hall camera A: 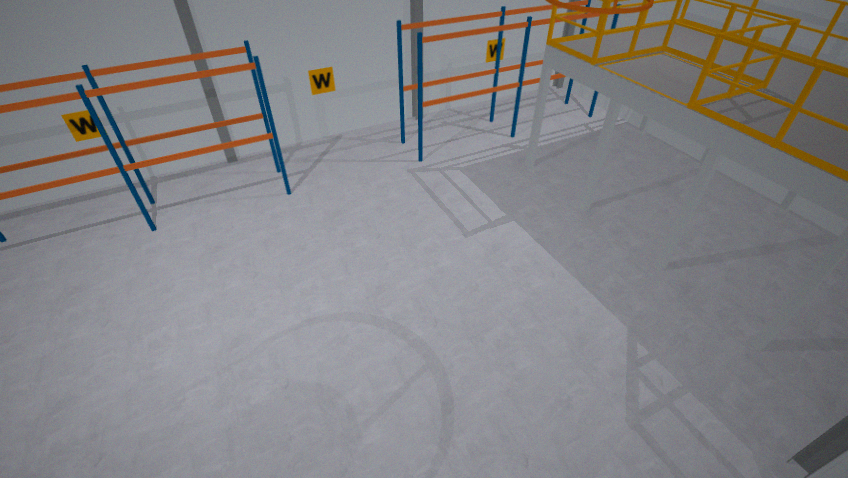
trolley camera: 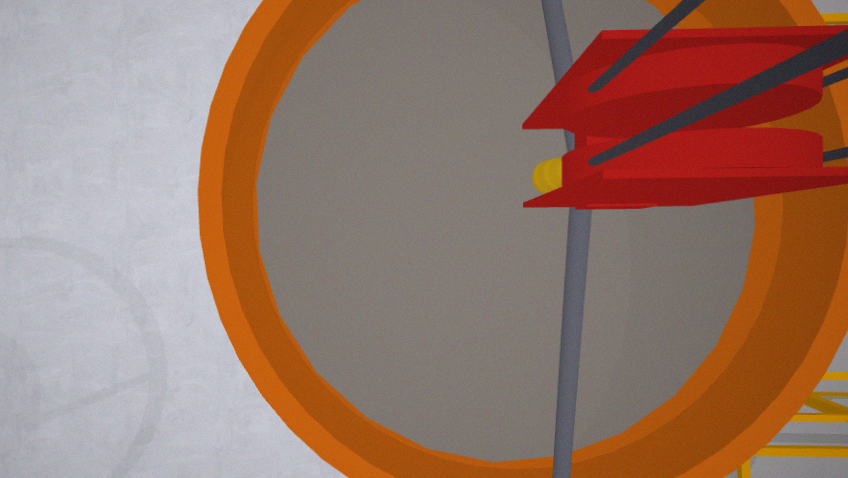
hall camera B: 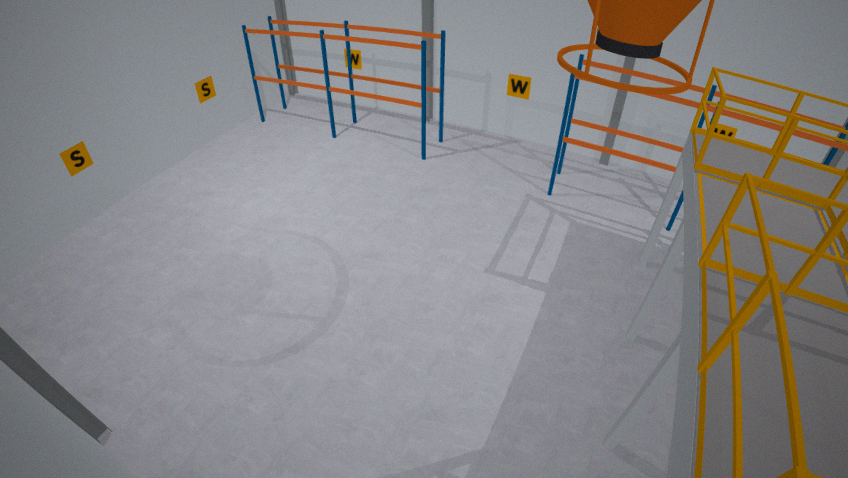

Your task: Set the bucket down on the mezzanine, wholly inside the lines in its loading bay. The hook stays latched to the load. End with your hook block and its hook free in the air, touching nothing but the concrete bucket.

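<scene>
The orange concrete bucket [hall camera B: 647, 23] [trolley camera: 210, 195] hangs high in the air, cut off by the top edge of the hall camera B view; its base ring [hall camera A: 599, 10] shows at the top in the hall camera A view. The red hook block with its yellow hook, my gripper [trolley camera: 546, 175], is above the open bucket in the trolley camera view. The hook is shut on the bucket's grey bail, though the block largely hides the contact. The mezzanine [hall camera A: 653, 103] [hall camera B: 688, 296] is at the right, with the bucket near its left edge. Loading bay lines cannot be made out.
Yellow guardrails [hall camera A: 771, 143] [hall camera B: 735, 380] [trolley camera: 789, 451] stand on the mezzanine; some show beyond the bucket's right rim. Blue and orange racks [hall camera A: 420, 95] [hall camera B: 423, 100] stand along the W wall. A round shadow lies on the floor at the left.
</scene>
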